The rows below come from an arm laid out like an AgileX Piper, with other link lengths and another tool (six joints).
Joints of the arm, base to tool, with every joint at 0 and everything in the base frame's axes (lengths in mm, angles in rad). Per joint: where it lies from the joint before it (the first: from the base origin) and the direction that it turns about. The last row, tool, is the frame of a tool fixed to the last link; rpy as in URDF.
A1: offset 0.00 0.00 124.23 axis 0 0 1
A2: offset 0.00 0.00 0.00 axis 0 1 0
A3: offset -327.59 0.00 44.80 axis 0 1 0
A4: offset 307.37 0.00 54.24 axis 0.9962 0 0.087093
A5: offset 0.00 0.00 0.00 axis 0 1 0
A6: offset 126.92 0.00 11.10 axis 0.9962 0 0.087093
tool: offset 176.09 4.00 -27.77 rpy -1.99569 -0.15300 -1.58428
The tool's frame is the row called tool.
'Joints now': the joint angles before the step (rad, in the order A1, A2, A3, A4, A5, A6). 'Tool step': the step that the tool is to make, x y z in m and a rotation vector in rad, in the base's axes. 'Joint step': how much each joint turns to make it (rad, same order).
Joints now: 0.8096, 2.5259, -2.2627, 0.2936, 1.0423, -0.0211
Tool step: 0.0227, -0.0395, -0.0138, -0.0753, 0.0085, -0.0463
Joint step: -0.0459, 0.0122, -0.0019, -0.0582, 0.0450, 0.0245
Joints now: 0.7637, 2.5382, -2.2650, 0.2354, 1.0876, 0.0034
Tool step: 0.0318, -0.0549, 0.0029, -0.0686, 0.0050, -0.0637
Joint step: -0.0752, -0.0169, 0.0072, -0.0540, 0.0582, 0.0107
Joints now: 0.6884, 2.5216, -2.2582, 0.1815, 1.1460, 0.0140
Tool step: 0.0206, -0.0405, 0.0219, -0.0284, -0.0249, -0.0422
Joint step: -0.0535, -0.0715, 0.0610, -0.0376, 0.0089, -0.0037
